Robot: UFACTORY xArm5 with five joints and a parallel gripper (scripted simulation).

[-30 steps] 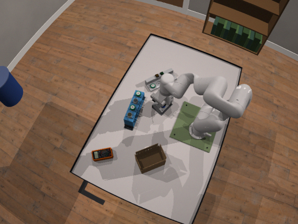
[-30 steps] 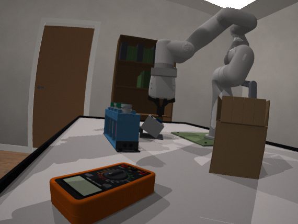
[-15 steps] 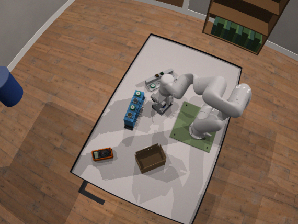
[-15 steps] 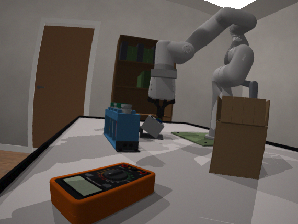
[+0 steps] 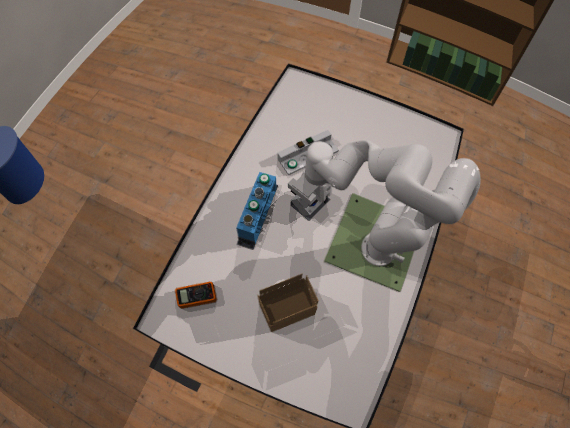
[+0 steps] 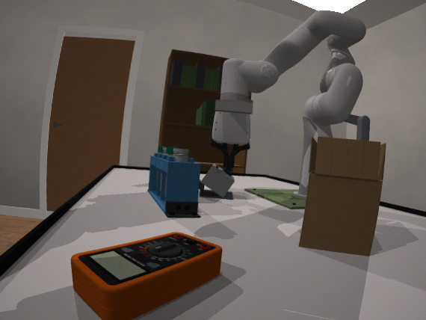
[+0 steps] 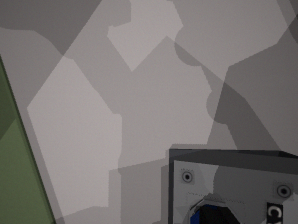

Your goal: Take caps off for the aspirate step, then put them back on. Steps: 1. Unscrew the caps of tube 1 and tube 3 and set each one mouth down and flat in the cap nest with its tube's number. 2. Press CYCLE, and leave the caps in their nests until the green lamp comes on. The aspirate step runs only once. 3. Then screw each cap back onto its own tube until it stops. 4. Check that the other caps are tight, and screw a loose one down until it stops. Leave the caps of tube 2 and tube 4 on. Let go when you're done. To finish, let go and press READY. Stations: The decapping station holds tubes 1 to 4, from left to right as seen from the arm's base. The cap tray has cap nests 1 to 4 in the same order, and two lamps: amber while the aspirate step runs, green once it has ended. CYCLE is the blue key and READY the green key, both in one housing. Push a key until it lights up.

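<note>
Right now my hand is 3 cm above the blue key. From my hand the other things lie so: cardboard box: 35 cm to the left, 8 cm behind, 3 cm below; then grey key housing: 4 cm below, 2 cm to the right, 1 cm ahead; then green key: 4 cm to the right, 3 cm below, 1 cm behind.
</note>
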